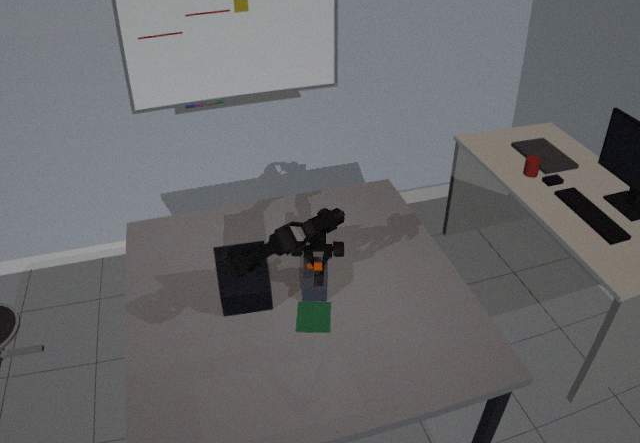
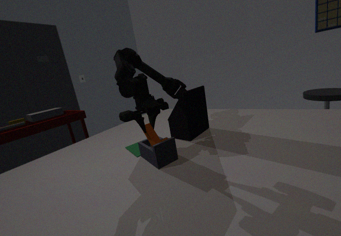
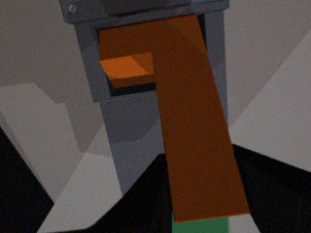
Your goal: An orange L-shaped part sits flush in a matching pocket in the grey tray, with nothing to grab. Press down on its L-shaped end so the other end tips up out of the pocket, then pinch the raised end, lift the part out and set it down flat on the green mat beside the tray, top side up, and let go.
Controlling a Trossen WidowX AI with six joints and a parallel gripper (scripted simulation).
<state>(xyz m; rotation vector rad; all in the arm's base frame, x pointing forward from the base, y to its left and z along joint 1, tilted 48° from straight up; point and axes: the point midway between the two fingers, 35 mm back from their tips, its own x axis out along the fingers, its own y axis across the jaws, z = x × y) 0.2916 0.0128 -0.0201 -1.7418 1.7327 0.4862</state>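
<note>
My gripper tip is now 40 mm past the green mat, 140 mm to the left of it and 130 mm above it. The rest, counted from my gripper tip: orange L-shaped part: 10 mm behind, 30 mm to the left, 30 mm below.
</note>
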